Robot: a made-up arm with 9 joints. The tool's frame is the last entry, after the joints. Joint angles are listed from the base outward.
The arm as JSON. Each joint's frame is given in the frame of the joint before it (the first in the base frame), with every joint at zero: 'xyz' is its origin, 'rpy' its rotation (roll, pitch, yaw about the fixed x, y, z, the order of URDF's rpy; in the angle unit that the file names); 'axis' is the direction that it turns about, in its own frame. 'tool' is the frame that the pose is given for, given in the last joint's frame.
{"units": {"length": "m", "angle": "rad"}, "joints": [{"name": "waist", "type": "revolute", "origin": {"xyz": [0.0, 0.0, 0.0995], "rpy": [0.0, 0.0, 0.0]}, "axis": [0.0, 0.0, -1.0]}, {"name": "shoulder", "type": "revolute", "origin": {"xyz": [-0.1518, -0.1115, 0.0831], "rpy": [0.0, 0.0, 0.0]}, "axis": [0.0, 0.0, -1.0]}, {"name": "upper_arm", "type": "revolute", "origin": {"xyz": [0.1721, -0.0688, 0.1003], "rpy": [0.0, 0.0, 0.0]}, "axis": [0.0, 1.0, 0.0]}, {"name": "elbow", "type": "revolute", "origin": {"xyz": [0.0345, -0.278, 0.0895], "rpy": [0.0, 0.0, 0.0]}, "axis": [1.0, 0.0, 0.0]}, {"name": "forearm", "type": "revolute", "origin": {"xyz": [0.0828, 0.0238, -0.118], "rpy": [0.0, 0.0, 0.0]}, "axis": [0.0, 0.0, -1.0]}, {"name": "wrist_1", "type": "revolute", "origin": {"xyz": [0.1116, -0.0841, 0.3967], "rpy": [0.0, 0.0, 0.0]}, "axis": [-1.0, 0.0, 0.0]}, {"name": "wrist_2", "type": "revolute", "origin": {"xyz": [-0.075, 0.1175, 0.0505], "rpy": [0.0, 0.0, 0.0]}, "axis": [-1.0, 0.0, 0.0]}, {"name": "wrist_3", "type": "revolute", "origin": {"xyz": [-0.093, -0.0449, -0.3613], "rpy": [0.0, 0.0, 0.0]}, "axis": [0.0, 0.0, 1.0]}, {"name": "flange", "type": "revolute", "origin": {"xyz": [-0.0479, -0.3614, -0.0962], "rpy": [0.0, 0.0, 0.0]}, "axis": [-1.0, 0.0, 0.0]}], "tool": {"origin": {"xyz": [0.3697, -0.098, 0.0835], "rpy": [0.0, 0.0, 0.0]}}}
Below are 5 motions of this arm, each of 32 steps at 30 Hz.
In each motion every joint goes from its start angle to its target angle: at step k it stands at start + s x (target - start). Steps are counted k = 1, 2, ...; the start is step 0. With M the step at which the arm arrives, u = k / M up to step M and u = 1 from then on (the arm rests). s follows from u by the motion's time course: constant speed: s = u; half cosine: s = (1 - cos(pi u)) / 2; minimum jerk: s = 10 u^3 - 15 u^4 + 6 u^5.
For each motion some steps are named. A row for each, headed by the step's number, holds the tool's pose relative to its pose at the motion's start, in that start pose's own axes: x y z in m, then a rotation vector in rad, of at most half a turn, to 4 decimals.
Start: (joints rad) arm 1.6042 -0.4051 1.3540 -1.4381 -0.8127 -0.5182 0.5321 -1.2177 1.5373
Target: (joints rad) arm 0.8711 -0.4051 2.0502 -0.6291 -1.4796 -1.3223 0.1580 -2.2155 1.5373
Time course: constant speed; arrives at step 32
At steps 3, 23, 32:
3: 0.0014 0.0341 0.0113 0.0362 -0.0321 0.1100
23: -0.0497 -0.0437 -0.1040 -0.4419 -0.1619 0.9676
32: 0.0572 -0.2532 -0.1543 -0.9752 -0.1771 1.2408

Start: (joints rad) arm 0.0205 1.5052 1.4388 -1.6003 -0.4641 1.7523 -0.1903 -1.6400 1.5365
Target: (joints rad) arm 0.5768 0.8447 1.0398 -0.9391 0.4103 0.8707 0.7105 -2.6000 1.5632
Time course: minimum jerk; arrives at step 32
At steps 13, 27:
13: -0.1696 -0.2079 -0.2471 -0.4534 0.3885 0.0545
27: -0.3852 -0.7425 -0.2116 -1.3863 0.9622 -0.1649

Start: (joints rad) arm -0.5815 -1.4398 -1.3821 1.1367 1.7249 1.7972 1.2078 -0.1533 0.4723
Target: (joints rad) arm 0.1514 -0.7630 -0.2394 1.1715 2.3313 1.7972 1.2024 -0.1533 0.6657
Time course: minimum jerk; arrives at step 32
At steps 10, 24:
10: -0.0736 0.0923 -0.0467 -0.0458 0.1112 0.3875
24: -0.8097 0.5680 0.1159 0.5592 0.1333 1.8472

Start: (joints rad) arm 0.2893 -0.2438 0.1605 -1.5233 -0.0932 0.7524 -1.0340 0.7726 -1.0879
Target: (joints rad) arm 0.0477 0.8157 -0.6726 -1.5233 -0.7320 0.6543 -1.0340 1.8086 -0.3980
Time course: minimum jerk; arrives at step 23
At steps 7, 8, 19, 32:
7: -0.0090 -0.0276 -0.1228 -0.0009 0.1049 0.0210
8: -0.0132 -0.0318 -0.1698 -0.0004 0.1404 0.0350
19: -0.0615 0.1635 -0.6653 0.0205 0.3469 0.3727
32: -0.0629 0.1856 -0.6858 0.0215 0.3453 0.3968

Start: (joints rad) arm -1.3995 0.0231 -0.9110 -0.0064 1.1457 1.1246 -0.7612 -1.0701 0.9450
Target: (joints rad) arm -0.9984 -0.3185 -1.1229 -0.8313 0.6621 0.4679 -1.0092 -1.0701 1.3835
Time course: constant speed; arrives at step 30
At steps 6, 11, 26, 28, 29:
6: -0.0260 0.0993 0.0120 0.1461 -0.0136 0.0438
11: -0.0463 0.1688 0.0461 0.2511 -0.0505 0.0820
26: -0.1211 0.2880 0.2080 0.4462 -0.2736 0.1688
28: -0.1340 0.2954 0.2300 0.4566 -0.3120 0.1746
29: -0.1408 0.2987 0.2406 0.4604 -0.3317 0.1769

